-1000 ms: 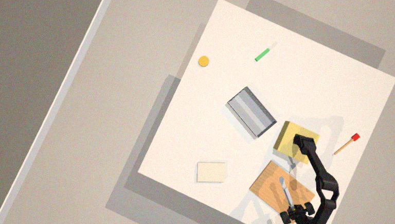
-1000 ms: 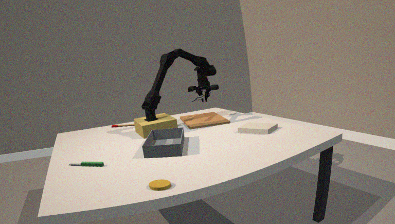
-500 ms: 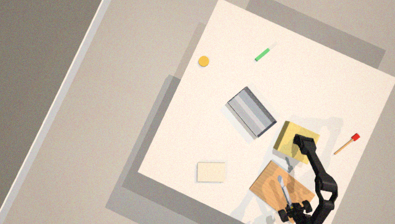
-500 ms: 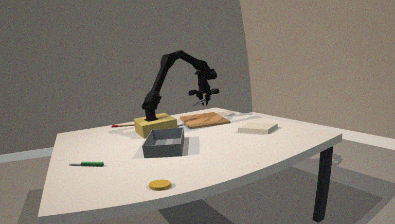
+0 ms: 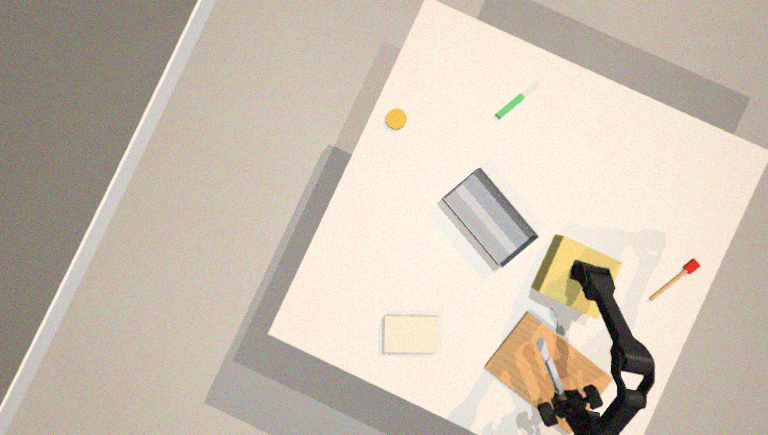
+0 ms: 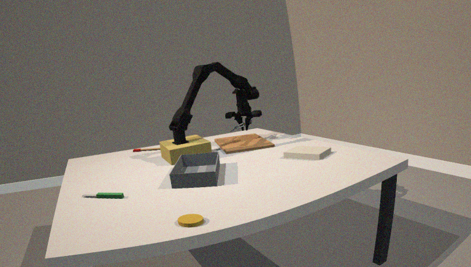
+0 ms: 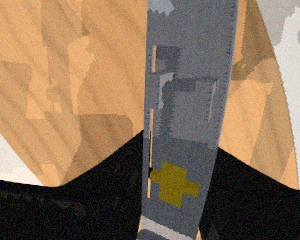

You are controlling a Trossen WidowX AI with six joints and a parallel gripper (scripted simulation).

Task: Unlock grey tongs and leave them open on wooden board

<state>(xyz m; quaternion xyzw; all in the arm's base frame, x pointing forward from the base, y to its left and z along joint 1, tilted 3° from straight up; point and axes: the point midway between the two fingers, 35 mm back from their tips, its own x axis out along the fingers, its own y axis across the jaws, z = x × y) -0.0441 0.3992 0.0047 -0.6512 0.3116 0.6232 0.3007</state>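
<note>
Now: gripper tip 40 mm below the yellow lock piece. Round my gripper tip: wooden board (60 mm below, 40 mm to the right, 20 mm ahead); red-tipped stick (480 mm to the right, 310 mm behind, 60 mm below); cream slab (500 mm ahead, 50 mm below, 20 mm to the right).
</note>
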